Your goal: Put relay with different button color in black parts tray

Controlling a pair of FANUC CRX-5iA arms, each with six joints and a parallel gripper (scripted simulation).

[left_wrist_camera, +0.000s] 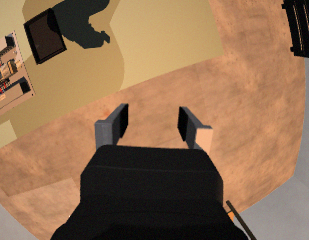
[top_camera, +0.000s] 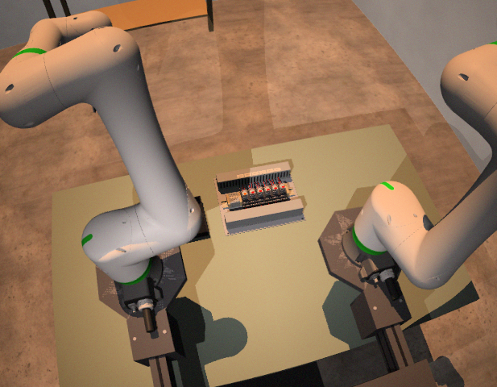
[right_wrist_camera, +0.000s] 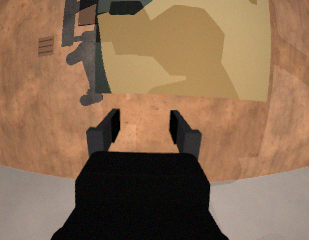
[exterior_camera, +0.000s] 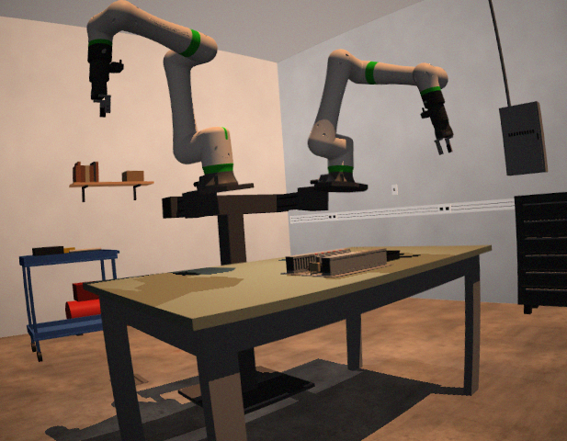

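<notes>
Now: left hand 150 mm past the relay panel, 530 mm to the left of it and 410 mm above it. The rest, counted from my left hand: black parts tray (220 mm behind, 250 mm to the right, 430 mm below).
</notes>
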